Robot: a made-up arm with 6 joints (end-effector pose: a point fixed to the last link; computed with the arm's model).
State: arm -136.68 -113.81 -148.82 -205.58 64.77 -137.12
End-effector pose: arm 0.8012 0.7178 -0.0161 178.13 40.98 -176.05
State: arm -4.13 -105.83 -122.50 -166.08 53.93 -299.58
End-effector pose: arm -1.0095 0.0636 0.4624 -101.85 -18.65 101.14
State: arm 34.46 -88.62 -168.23 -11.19 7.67 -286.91
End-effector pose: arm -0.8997 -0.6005 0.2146 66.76 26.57 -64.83
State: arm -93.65 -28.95 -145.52 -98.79 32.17 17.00
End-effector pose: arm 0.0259 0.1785 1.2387 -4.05 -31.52 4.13
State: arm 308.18 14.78 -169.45 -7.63 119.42 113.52
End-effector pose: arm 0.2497 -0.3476 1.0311 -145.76 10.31 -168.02
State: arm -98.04 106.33 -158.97 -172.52 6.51 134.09
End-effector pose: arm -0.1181 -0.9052 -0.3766 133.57 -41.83 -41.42
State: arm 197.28 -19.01 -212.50 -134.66 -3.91 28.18
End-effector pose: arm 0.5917 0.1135 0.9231 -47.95 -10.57 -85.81
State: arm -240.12 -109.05 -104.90 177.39 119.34 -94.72
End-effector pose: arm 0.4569 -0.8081 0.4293 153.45 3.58 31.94
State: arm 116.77 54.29 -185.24 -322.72 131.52 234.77
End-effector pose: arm -0.4183 0.6389 0.6941 159.01 -18.69 -89.44
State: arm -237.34 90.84 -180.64 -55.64 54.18 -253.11
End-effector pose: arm -0.5503 0.9185 0.1859 -129.73 -44.01 13.74
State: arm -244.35 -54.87 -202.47 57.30 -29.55 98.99
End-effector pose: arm 0.4899 -0.7656 0.3971 99.13 -64.09 42.01
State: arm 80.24 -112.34 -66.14 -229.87 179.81 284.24
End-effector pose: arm -0.1611 -0.5407 0.5208 179.15 -1.41 -73.86
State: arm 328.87 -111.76 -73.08 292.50 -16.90 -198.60
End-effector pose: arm -0.4686 0.4083 0.6964 10.57 -16.20 -119.40
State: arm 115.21 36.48 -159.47 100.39 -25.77 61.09
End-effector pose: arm -0.2044 0.7279 0.8526 -9.67 64.49 76.33
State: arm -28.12 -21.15 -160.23 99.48 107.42 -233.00
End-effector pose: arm -0.1426 0.2244 1.1494 -111.36 33.67 -31.30
